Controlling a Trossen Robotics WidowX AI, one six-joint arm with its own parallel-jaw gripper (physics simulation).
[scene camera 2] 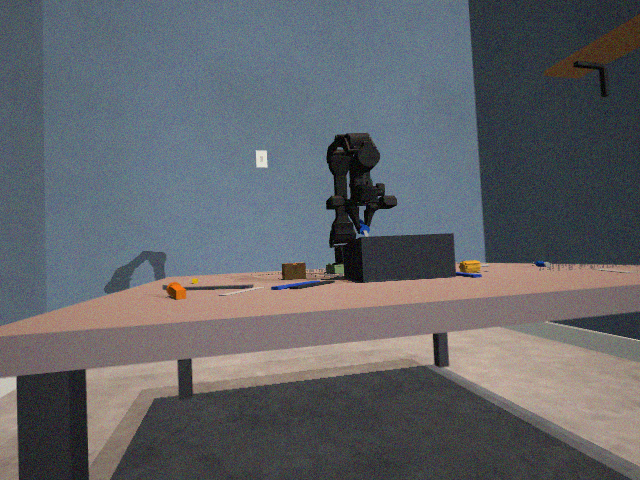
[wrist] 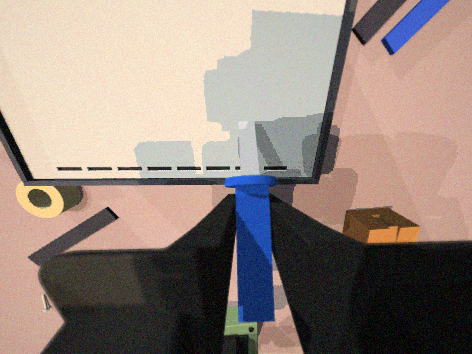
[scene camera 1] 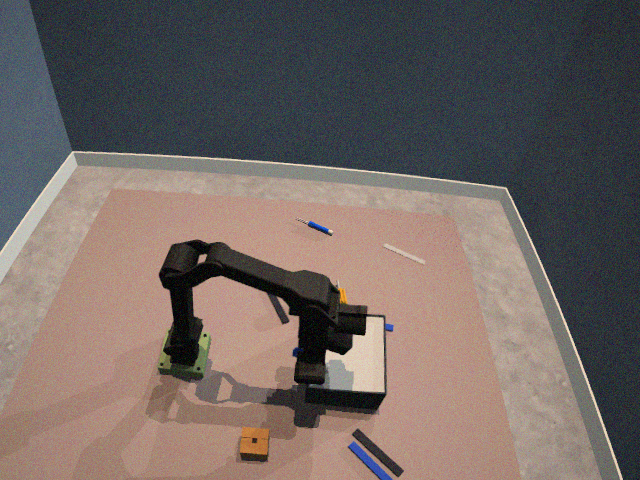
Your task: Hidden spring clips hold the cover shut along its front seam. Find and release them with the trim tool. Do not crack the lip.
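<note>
The pale cover lies on top of the dark box. A row of several short dark slots runs along its near edge in the wrist view. My gripper is shut on the blue handle of the trim tool. The tool's pale blade reaches over the near edge and hides part of one slot toward the right end of the row. Whether the blade touches the cover is unclear. The clips do not show. The arm mostly hides the fingers in scene camera 1.
An orange block stands beside the box. A yellow-ended roll and a dark bar lie near its edge. Another dark bar and a blue bar lie nearby. A blue-handled screwdriver lies farther off.
</note>
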